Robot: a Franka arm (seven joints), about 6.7 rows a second.
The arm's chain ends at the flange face. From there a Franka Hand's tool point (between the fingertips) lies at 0.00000 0.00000 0.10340 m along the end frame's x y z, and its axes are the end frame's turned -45 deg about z.
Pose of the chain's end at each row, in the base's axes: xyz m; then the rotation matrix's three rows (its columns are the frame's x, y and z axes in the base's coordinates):
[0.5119 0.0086 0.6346], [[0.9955 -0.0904 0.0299], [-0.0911 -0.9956 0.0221], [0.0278 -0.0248 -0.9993]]
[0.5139 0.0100 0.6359], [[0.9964 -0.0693 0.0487], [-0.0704 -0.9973 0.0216], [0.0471 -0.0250 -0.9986]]
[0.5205 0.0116 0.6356], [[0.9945 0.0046 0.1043], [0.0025 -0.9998 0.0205], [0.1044 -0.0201 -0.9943]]
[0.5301 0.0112 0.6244], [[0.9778 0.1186 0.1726], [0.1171 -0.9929 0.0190], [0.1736 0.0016 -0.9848]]
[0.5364 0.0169 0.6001], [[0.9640 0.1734 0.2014], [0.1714 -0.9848 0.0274], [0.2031 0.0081 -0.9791]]
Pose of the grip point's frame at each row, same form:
[0.5150 0.0109 0.5313], [[0.7678 0.6400 0.0299], [0.6396 -0.7684 0.0221], [0.0372 0.0021 -0.9993]]
[0.5189 0.0122 0.5326], [[0.7536 0.6556 0.0487], [0.6554 -0.7550 0.0216], [0.0510 0.0156 -0.9986]]
[0.5313 0.0137 0.5328], [[0.7000 0.7065 0.1043], [0.7087 -0.7052 0.0205], [0.0880 0.0596 -0.9943]]
[0.5479 0.0132 0.5226], [[0.6075 0.7753 0.1726], [0.7849 -0.6193 0.0190], [0.1216 0.1239 -0.9848]]
[0.5572 0.0197 0.4989], [[0.5590 0.8043 0.2014], [0.8176 -0.5752 0.0274], [0.1379 0.1493 -0.9791]]

